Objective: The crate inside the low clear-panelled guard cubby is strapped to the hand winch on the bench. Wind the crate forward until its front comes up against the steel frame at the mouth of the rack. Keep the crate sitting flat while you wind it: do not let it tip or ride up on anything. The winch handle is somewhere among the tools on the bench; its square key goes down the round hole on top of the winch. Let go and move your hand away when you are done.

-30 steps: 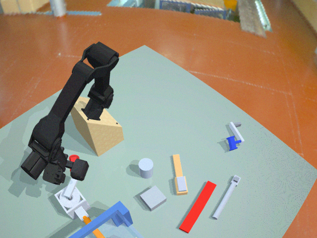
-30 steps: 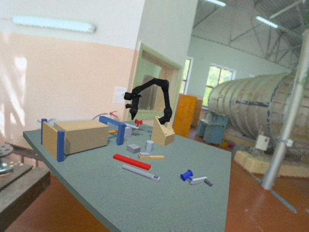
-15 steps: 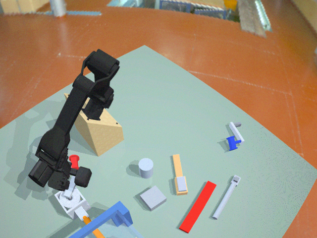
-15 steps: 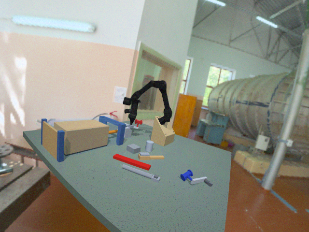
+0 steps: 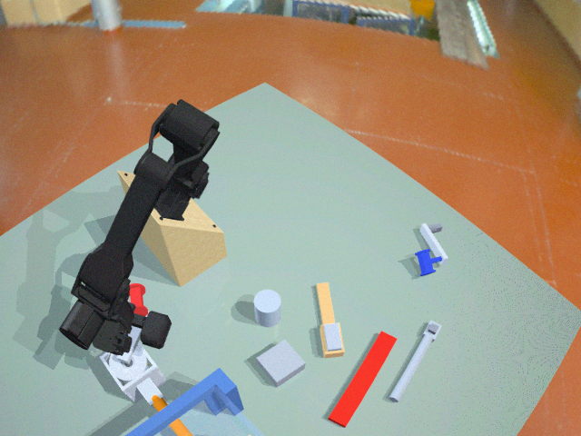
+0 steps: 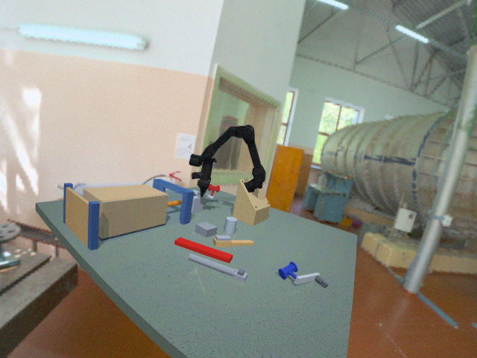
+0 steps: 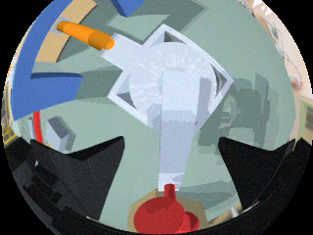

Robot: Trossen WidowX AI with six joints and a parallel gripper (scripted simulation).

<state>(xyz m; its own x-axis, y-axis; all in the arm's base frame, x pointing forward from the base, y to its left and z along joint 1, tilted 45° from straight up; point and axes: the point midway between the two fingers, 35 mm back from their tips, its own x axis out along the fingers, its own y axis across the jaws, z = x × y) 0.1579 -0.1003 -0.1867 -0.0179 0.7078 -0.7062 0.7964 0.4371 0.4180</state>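
My gripper tip is now 10 mm past the winch handle, 10 mm to the right of it and 10 mm below it. Round my gripper tip: pale grey winch: 20 mm ahead, 50 mm to the right, 70 mm below; then red knob: 30 mm behind, 50 mm to the left, 40 mm above; then blue frame: 190 mm ahead, 30 mm to the right, 10 mm above.
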